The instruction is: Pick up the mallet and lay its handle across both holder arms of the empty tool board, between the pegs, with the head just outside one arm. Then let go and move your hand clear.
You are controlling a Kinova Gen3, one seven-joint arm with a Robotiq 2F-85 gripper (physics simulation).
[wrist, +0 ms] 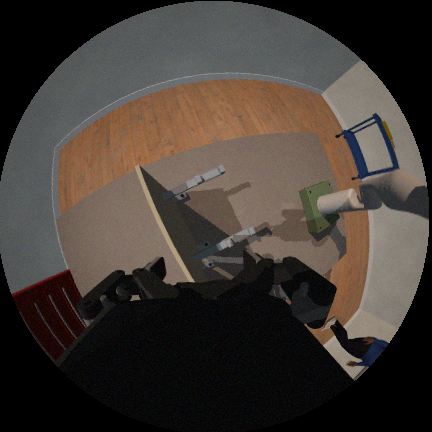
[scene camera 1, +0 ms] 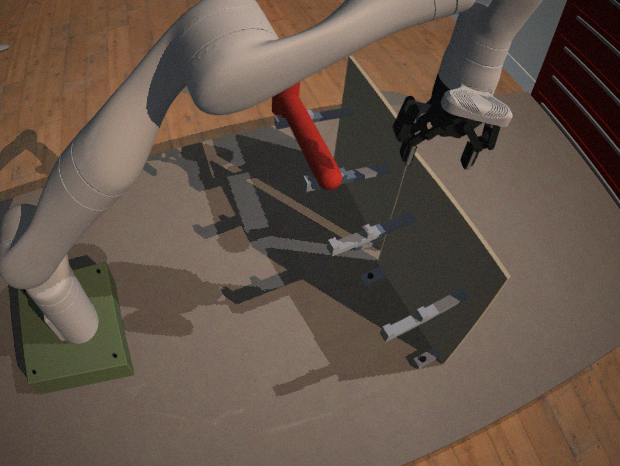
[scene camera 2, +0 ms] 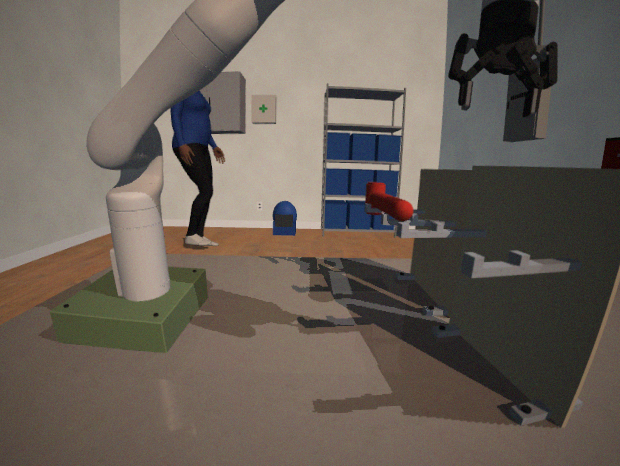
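Observation:
The red mallet (scene camera 1: pixel 313 140) (scene camera 2: pixel 390 202) lies across the holder arms of the farther tool board (scene camera 1: pixel 368 135) (scene camera 2: pixel 441 190); the robot's arm partly covers its head in scene view 1. It does not show in the wrist view. The empty tool board (scene camera 1: pixel 436 225) (scene camera 2: pixel 541 310) (wrist: pixel 175 225) has one grey holder arm (scene camera 1: pixel 400 326) (scene camera 2: pixel 541 266) (wrist: pixel 210 175) near its front end and another holder arm (scene camera 1: pixel 350 244) (scene camera 2: pixel 426 233) (wrist: pixel 242 235) farther back, each with upright pegs. My gripper (scene camera 1: pixel 438 159) (scene camera 2: pixel 497 106) is open and empty, high above the boards and apart from the mallet.
The green base block (scene camera 1: pixel 75 370) (scene camera 2: pixel 115 320) (wrist: pixel 310 200) stands on the mat (scene camera 1: pixel 200 420). Bolted feet (scene camera 1: pixel 425 358) (scene camera 2: pixel 526 412) stick out at the board's foot. A red drawer cabinet (scene camera 1: pixel 591 65) (wrist: pixel 50 305) stands beyond the boards. A person (scene camera 2: pixel 192 120) stands in the background.

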